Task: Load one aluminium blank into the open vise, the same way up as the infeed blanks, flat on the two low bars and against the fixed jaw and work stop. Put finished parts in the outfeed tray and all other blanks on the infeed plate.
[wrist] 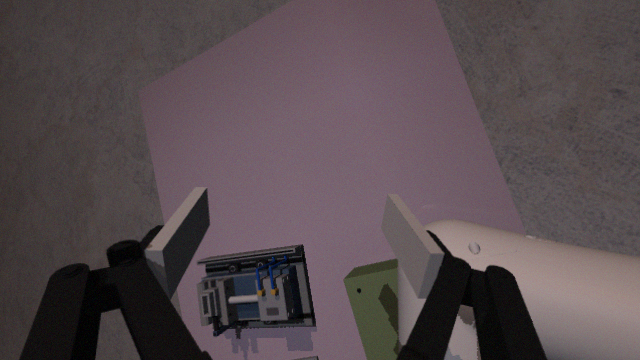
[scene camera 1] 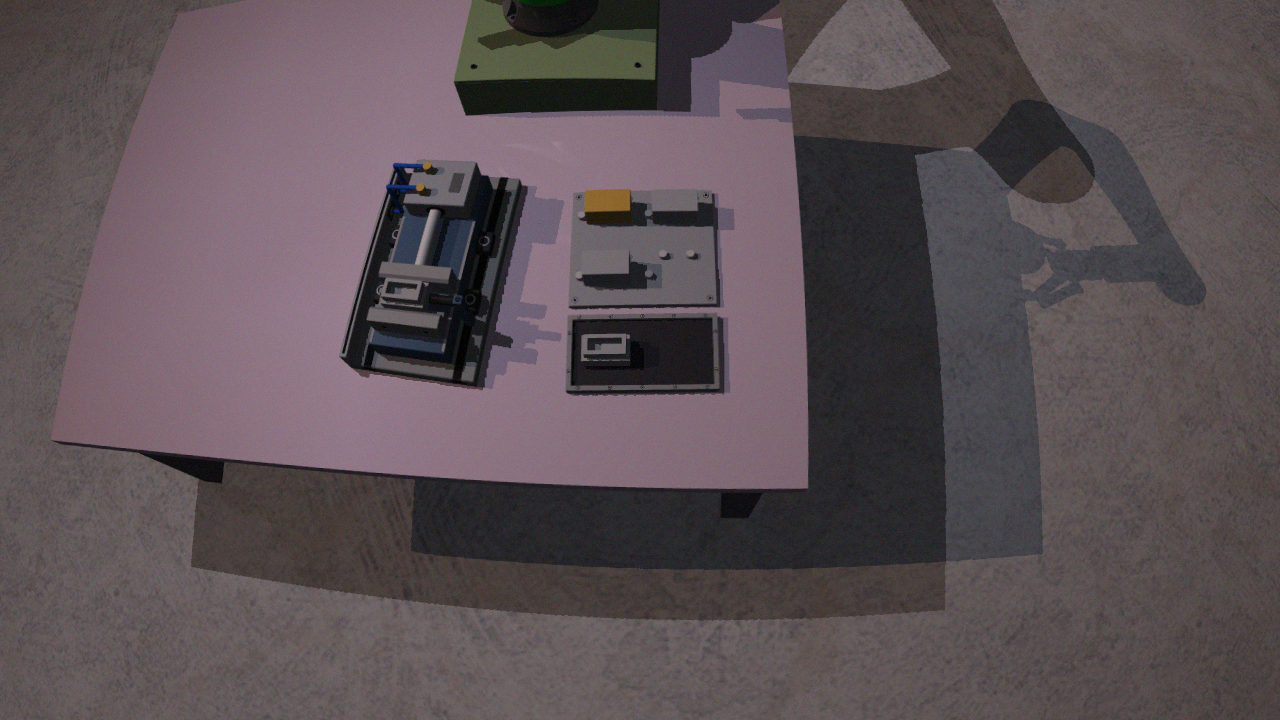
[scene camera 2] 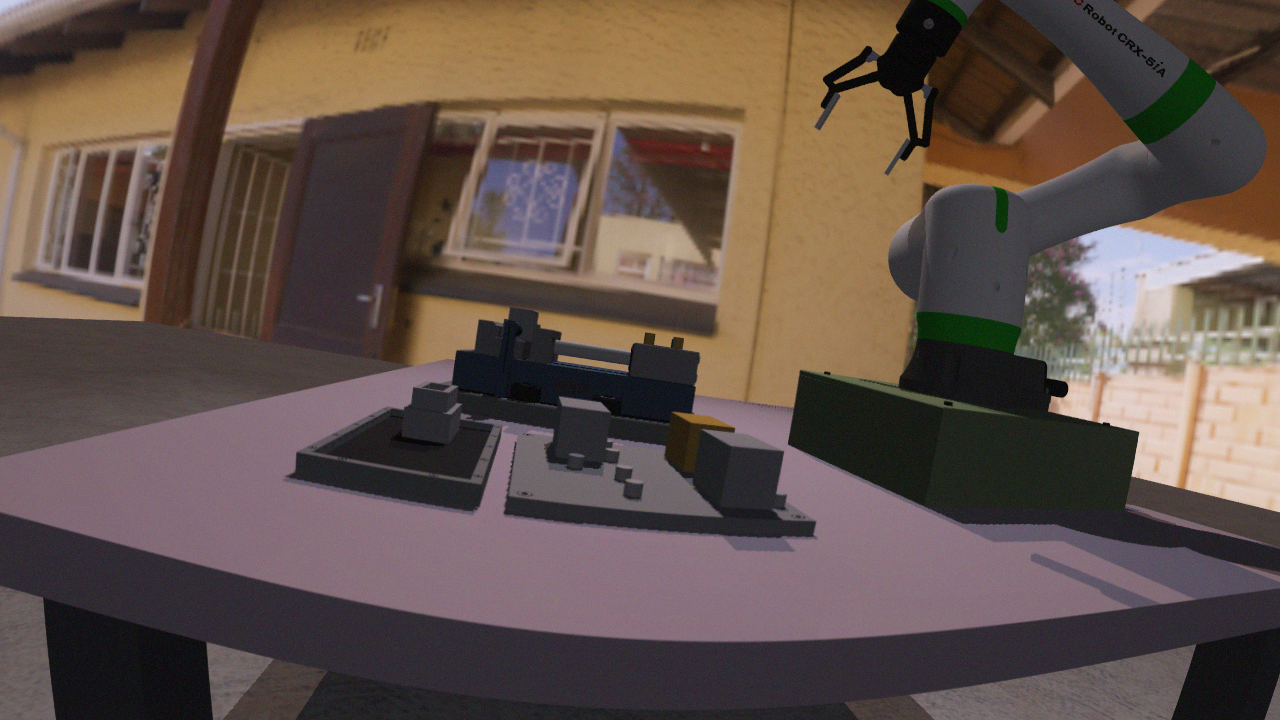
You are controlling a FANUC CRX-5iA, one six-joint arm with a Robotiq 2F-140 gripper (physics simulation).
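Places are measured from the arm's base along level axes (x right, y ahead, z up), in millimetres.
Pixels of known places: gripper, fingertip midpoint: [wrist: 299,209] [scene camera 2: 851,151]; arm's base, origin of the base link: [scene camera 1: 550,3] [scene camera 2: 957,397].
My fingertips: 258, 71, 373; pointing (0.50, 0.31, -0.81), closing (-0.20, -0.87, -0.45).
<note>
Ahead of a thing's pixels: the offset from my fingertips to its top centre, as dx, dy, dz. "*": to the spot under its first point.
My gripper [scene camera 2: 859,134] [wrist: 299,209] is open and empty, high above the table. The vise {-173, +369, -365} [scene camera 1: 447,188] [scene camera 2: 581,392] [wrist: 245,284] holds a grey part {-174, +440, -349} [scene camera 1: 402,302] with a rectangular pocket on top, between its jaws; contact with the jaws is too small to tell. A similar pocketed part {-428, +454, -423} [scene camera 1: 605,360] [scene camera 2: 432,422] stands in the left of the outfeed tray [scene camera 1: 643,388] [scene camera 2: 389,486]. On the infeed plate {-451, +300, -456} [scene camera 1: 662,291] [scene camera 2: 581,492] stand one plain grey blank {-488, +245, -420} [scene camera 1: 674,202] [scene camera 2: 738,470] at back right, another grey blank {-412, +346, -420} [scene camera 1: 605,261] [scene camera 2: 581,429] at front left, and an orange block {-400, +256, -420} [scene camera 1: 607,205] [scene camera 2: 684,440] at back left.
Low round pegs stand on the infeed plate. Blue hoses {* -139, +294, -355} [scene camera 1: 407,188] stick out at the vise's rear. The green robot base [scene camera 1: 554,94] [scene camera 2: 966,456] [wrist: 370,310] stands behind. The white arm [scene camera 2: 975,259] [wrist: 525,280] covers part of the base in the wrist view.
</note>
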